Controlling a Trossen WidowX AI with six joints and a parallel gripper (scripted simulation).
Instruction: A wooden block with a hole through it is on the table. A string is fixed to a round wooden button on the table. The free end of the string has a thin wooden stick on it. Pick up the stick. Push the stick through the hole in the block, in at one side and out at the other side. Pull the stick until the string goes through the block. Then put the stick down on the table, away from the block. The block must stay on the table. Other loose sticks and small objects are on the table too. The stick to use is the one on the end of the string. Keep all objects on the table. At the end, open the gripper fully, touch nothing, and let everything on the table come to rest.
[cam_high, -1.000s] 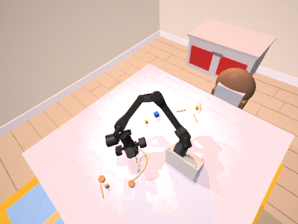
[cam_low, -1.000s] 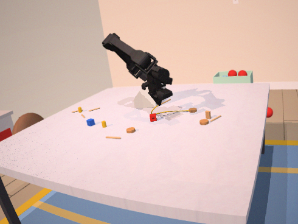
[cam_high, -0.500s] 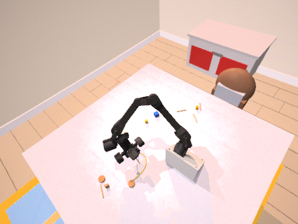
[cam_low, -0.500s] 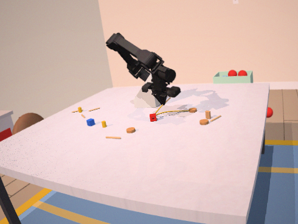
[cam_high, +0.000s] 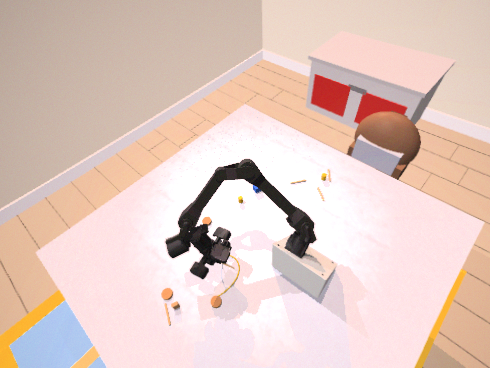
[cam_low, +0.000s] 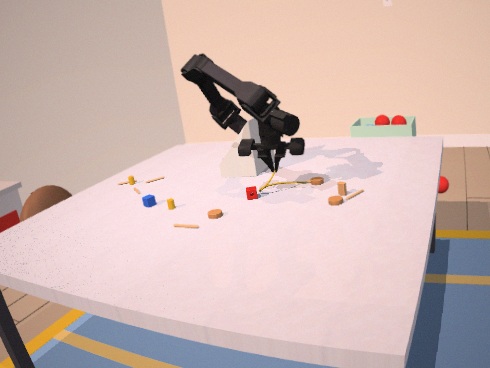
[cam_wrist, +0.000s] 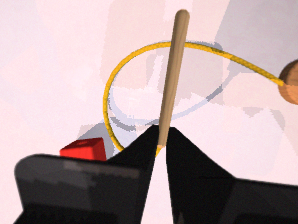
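Now: gripper tip 5 cm short of the red block, 6 cm to the left of it and 5 cm above it. Round my gripper tip: thin wooden stick: 1 cm behind, 1 cm above; then yellow peg: 13 cm ahead, 29 cm to the right, 5 cm below; then small wooden block: 5 cm ahead, 20 cm to the left, 4 cm below.
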